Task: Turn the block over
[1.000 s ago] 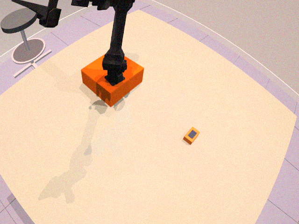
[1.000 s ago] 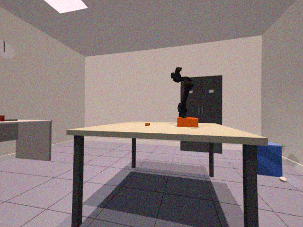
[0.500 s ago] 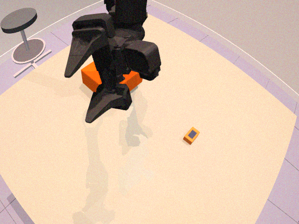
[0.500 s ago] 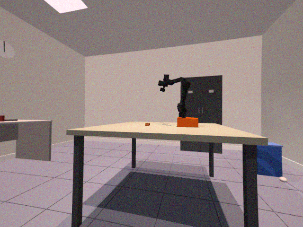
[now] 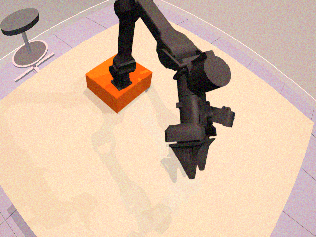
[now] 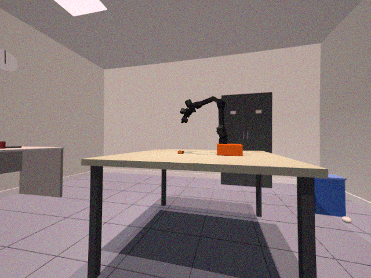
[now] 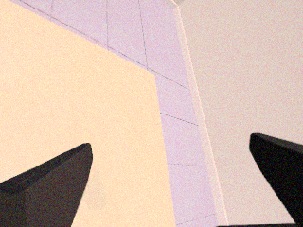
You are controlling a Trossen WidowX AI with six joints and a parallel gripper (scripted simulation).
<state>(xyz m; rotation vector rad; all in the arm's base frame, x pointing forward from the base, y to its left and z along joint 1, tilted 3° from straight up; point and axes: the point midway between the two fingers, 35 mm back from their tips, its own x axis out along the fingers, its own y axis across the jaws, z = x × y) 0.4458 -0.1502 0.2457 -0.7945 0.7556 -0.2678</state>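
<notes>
The orange block is 9 cm behind my gripper tip, 26 cm to the left of it and 33 cm below it.
</notes>
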